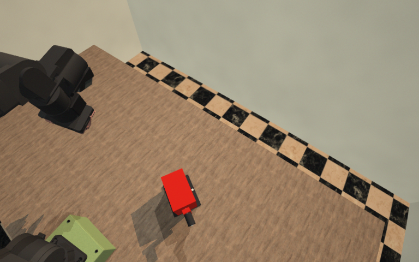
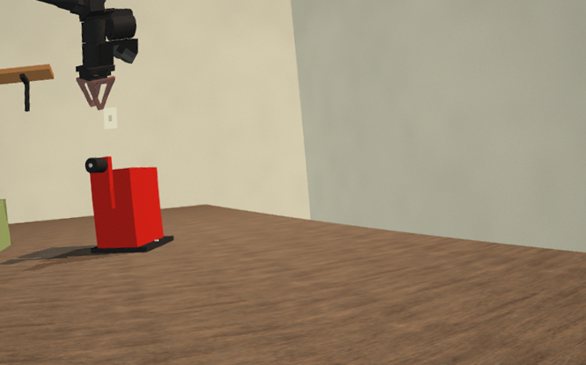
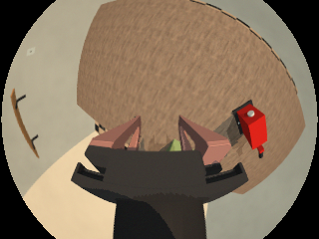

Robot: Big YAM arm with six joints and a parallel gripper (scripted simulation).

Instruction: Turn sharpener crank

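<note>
The black knob is 6 cm behind my hand, 38 cm to the right of it and 16 cm below it. Round my hand: crank 5 cm behind, 38 cm to the right, 16 cm below.
</note>
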